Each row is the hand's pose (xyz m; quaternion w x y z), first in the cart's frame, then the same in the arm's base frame.
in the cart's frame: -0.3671 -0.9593 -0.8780 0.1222 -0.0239 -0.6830 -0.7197
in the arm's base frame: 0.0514 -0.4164 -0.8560 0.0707 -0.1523 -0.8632 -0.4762
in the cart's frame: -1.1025 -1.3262 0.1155 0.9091 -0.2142 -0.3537 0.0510
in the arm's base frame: -0.5893 0.0194 0.1746 0.8108 -0.5168 -0.2613 0.0852
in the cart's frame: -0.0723 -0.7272 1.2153 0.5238 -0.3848 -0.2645 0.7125
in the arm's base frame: 0.6555 0.9302 0.6752 0.4498 -0.5221 0.0296 0.7240
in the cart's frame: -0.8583 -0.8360 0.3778 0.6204 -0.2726 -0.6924 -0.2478
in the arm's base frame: -0.2433 0.5105 0.0861 0.5067 -0.5246 -0.6813 -0.0625
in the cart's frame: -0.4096 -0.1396 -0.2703 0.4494 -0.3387 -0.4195 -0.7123
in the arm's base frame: 0.2108 0.5924 -0.8591 0.2711 -0.5279 -0.5699 -0.5684
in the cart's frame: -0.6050 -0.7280 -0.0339 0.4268 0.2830 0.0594 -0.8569
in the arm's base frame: -0.0347 0.3054 -0.3135 0.4115 0.1039 -0.2202 -0.8783
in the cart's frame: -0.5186 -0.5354 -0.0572 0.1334 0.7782 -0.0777 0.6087
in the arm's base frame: 0.0749 0.4265 -0.4493 0.4279 0.7113 0.0520 0.5552
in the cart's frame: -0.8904 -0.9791 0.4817 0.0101 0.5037 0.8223 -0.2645
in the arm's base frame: -0.2817 0.4648 0.2556 0.1094 0.5363 0.6487 -0.5288
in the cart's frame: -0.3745 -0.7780 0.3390 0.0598 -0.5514 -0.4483 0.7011
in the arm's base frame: 0.2341 0.4382 0.0102 0.0340 0.5513 0.1516 -0.8197
